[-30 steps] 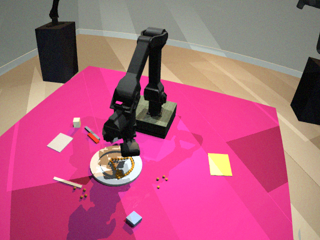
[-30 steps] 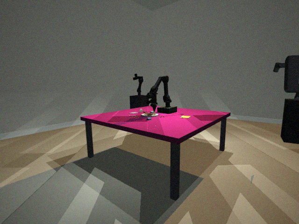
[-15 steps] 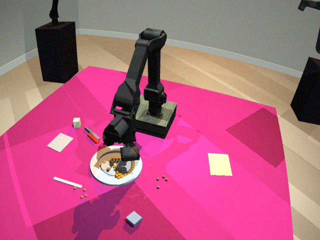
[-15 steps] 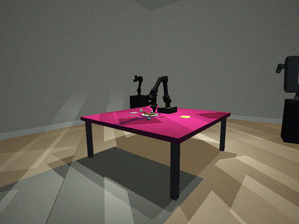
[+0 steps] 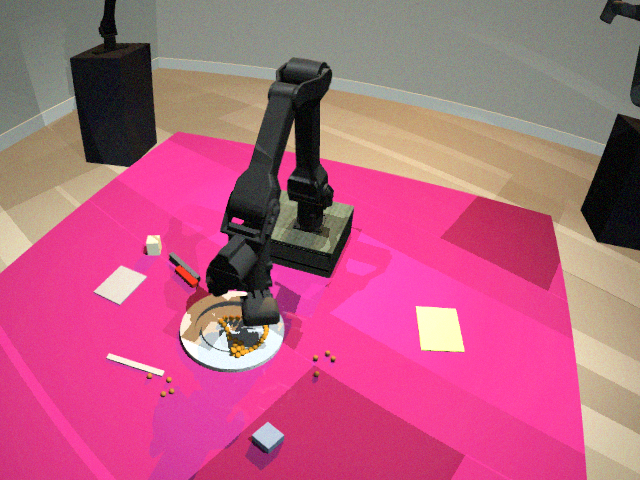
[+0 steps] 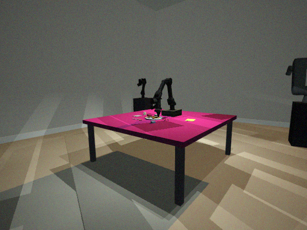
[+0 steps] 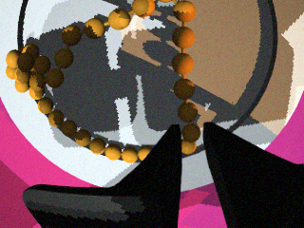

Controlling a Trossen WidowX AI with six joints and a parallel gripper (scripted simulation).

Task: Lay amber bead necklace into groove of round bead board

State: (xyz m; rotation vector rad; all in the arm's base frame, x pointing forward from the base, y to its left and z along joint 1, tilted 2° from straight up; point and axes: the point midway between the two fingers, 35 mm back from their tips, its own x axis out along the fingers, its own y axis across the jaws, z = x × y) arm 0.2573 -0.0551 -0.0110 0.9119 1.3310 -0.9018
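Right now my gripper tip is 4 cm short of the round bead board, 4 cm to the left of it and 1 cm above it. The rest, counted from my gripper tip: white block: 11 cm behind, 9 cm to the right; red-handled tool: 9 cm behind, 19 cm to the right, 1 cm below; white strip: 17 cm ahead, 19 cm to the right, 1 cm below.
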